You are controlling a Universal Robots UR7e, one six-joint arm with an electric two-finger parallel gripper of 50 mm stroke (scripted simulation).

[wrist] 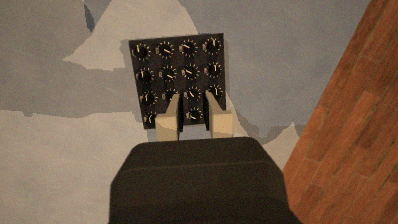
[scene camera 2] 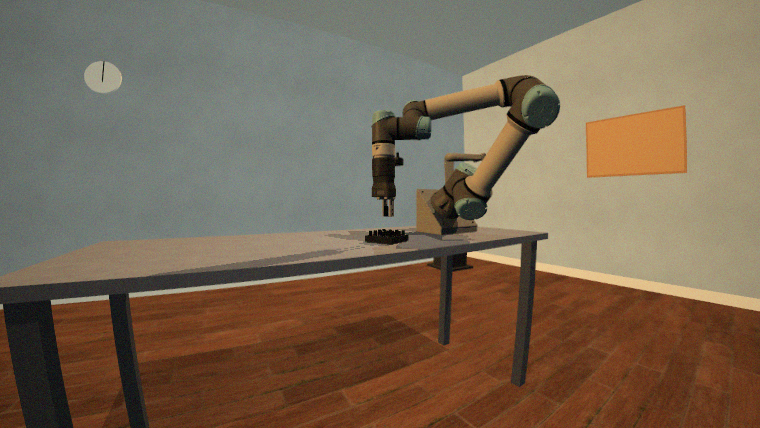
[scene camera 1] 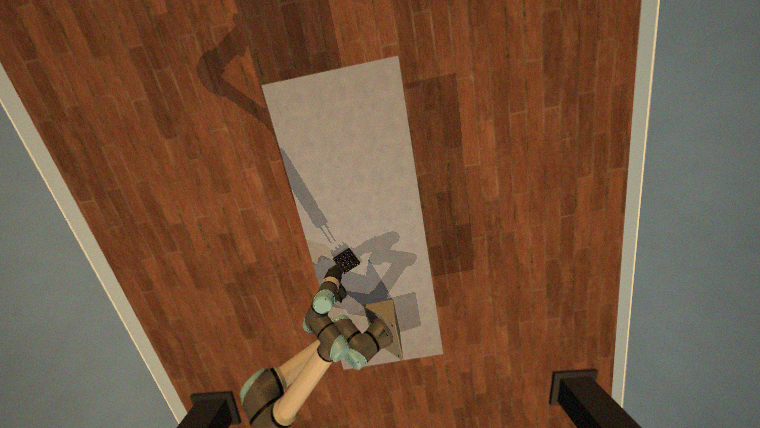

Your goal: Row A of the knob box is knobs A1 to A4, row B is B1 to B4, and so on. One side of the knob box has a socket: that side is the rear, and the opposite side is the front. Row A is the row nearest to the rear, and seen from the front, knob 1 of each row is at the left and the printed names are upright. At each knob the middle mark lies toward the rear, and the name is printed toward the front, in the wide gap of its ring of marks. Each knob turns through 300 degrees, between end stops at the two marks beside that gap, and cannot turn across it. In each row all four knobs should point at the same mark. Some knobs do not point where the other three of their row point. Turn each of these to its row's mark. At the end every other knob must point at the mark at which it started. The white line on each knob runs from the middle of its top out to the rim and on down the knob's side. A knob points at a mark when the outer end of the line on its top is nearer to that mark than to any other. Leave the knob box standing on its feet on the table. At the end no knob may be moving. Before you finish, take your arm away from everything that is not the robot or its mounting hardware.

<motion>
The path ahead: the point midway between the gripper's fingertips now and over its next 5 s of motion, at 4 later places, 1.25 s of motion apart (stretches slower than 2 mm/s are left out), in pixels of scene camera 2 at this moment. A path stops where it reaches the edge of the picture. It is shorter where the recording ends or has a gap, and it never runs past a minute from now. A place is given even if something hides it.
The gripper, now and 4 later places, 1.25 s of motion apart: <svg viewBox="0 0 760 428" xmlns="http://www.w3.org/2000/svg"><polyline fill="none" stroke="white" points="388,216 388,222 388,229 388,232 388,221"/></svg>
</motion>
